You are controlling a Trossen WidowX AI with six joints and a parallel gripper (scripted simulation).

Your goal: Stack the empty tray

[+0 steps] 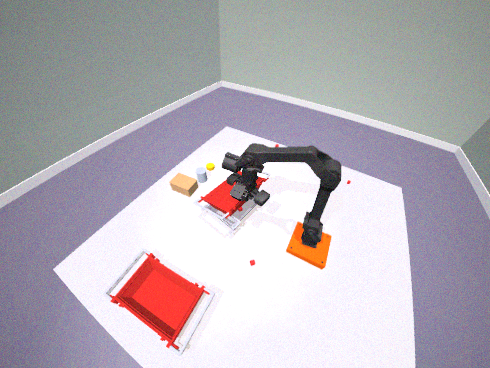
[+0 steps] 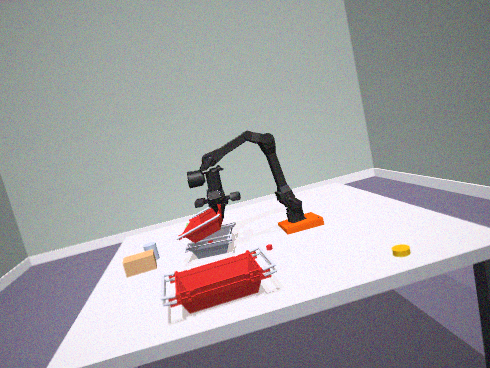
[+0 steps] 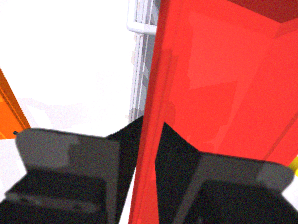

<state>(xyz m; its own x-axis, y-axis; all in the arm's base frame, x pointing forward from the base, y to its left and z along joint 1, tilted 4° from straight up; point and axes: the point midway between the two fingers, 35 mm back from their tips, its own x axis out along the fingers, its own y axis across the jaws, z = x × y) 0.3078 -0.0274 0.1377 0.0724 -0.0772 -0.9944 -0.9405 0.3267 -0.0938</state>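
Right now the red tray is 7 cm ahead of my gripper tip, 2 cm to the right of it and 1 cm above it. From my gripper tip the other things lie so: grey cylinder (31 cm ahead, 13 cm to the right, 8 cm below); then small red cube (21 cm to the left, 11 cm behind, 10 cm below); then tan box (36 cm ahead, 8 cm below, 3 cm to the right).
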